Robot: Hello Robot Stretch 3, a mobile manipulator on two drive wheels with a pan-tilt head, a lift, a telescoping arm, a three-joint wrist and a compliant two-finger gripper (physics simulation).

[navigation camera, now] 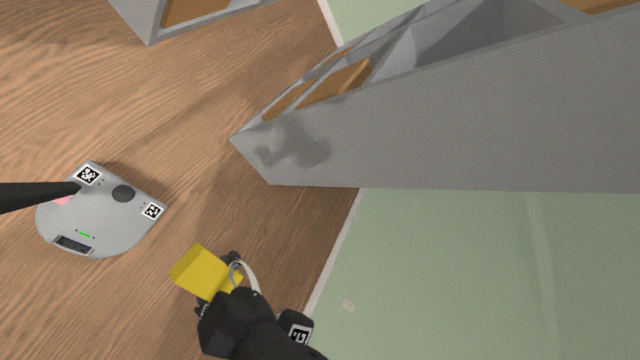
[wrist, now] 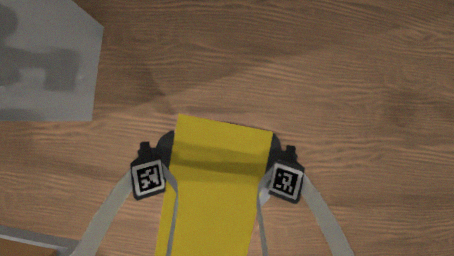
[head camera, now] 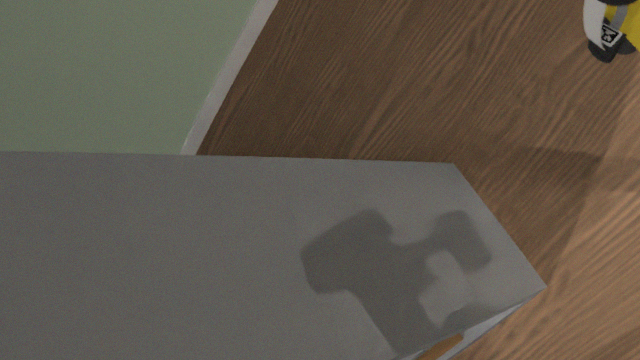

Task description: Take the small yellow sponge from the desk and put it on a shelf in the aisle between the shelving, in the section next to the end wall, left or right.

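Pixels of known places: gripper, between the fingertips: [navigation camera: 216,278]; robot's base, origin of its link: [navigation camera: 123,192].
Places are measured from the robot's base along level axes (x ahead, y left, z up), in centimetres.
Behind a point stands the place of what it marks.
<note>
My gripper [navigation camera: 216,283] {z 86.6, x -2.3, y -18.6 cm} [wrist: 218,148] {z 86.6, x -2.3, y -18.6 cm} is shut on the small yellow sponge [head camera: 631,30] {z 90.7, x 0.5, y -16.5 cm} [navigation camera: 200,270] {z 90.7, x -1.2, y -13.0 cm} [wrist: 220,200], which sits between both fingertips above the floor. In the head view part of the sponge shows at the top right corner. A grey shelving unit [head camera: 150,250] {z 100.4, x 55.4, y -45.8 cm} [navigation camera: 450,125] {z 119.8, x 56.3, y -36.9 cm} [wrist: 75,30] turns its plain side to me; in the navigation view the gripper is below its near end, outside the aisle. Another grey shelving unit [navigation camera: 137,20] {z 11.1, x 64.4, y 48.3 cm} shows at the top left, across the aisle. The desk does not show.
Orange-brown boxes [navigation camera: 335,85] {z 74.0, x 83.4, y -24.1 cm} lie in compartments of the nearer unit. A green wall [head camera: 100,75] {z 63.9, x 108.2, y -183.2 cm} [navigation camera: 425,250] {z 92.3, x 67.4, y -179.3 cm} with a white skirting runs beside the plain side. Another stretch of green wall [navigation camera: 372,15] {z 50.0, x 244.7, y -25.8 cm} shows past the aisle. My round grey base [navigation camera: 105,215] {z 16.0, x -9.9, y -0.7 cm} stands on the wooden floor [navigation camera: 125,100] {z 0.0, x 35.2, y 27.6 cm}.
</note>
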